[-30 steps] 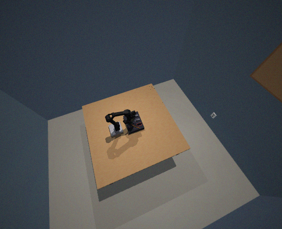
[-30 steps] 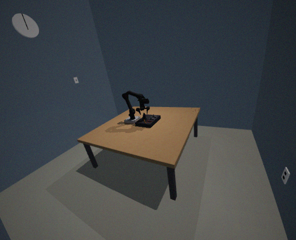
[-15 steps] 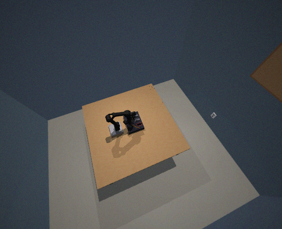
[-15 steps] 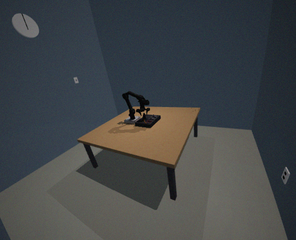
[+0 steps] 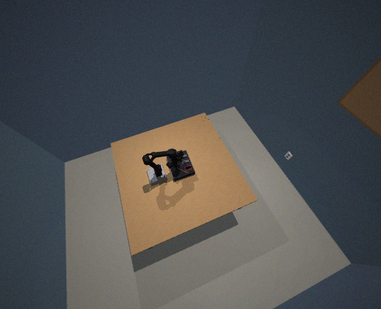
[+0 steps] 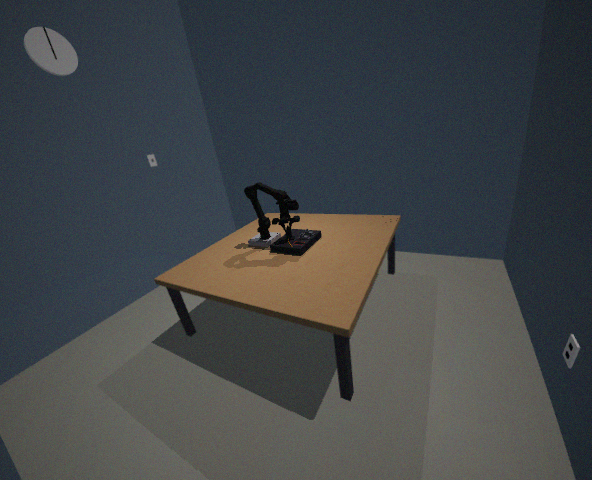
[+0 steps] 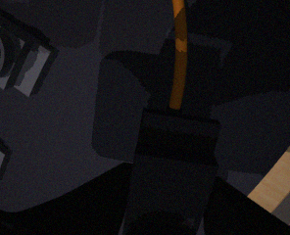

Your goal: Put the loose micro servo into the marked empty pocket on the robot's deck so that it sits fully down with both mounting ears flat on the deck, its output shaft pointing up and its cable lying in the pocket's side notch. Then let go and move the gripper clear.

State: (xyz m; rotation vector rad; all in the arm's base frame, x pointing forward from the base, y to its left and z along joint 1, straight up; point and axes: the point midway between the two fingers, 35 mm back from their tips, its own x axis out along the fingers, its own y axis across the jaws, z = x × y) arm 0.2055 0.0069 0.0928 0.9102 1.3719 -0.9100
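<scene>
My gripper tip is now 7 cm above the dark deck, 1 cm to the right of it and 1 cm short of it.
</scene>
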